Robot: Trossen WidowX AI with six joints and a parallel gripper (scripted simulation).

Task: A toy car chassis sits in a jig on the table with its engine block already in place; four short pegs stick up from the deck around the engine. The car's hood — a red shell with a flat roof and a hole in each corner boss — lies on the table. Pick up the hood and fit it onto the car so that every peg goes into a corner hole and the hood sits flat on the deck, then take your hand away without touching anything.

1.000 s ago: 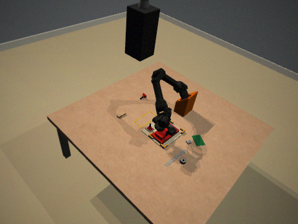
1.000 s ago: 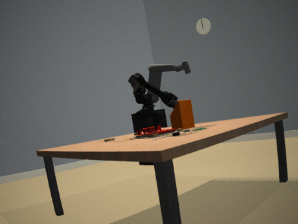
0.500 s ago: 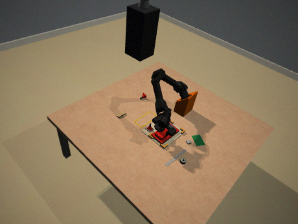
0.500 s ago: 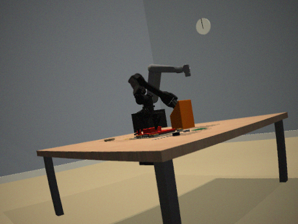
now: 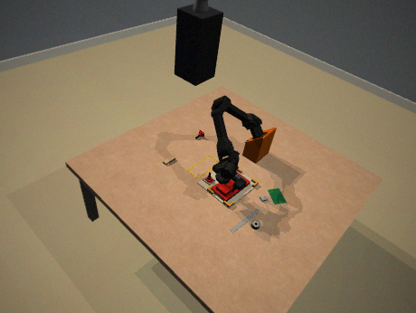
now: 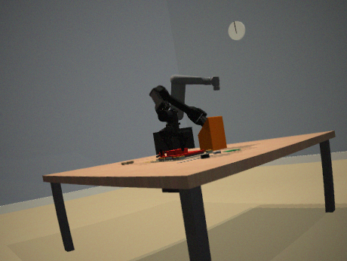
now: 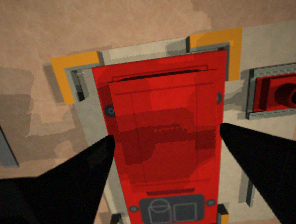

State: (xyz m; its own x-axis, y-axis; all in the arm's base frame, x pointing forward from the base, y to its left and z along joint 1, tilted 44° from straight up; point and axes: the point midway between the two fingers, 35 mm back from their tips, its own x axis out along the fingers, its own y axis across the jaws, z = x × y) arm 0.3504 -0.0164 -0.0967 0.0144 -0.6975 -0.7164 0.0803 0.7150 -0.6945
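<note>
Right now my gripper tip is right at the red hood. Also, from my gripper tip: black ring 24 cm to the left, 7 cm ahead, 3 cm below; then grey strip 19 cm to the left, 7 cm ahead, 4 cm below; then grey engine block 1 cm below.
</note>
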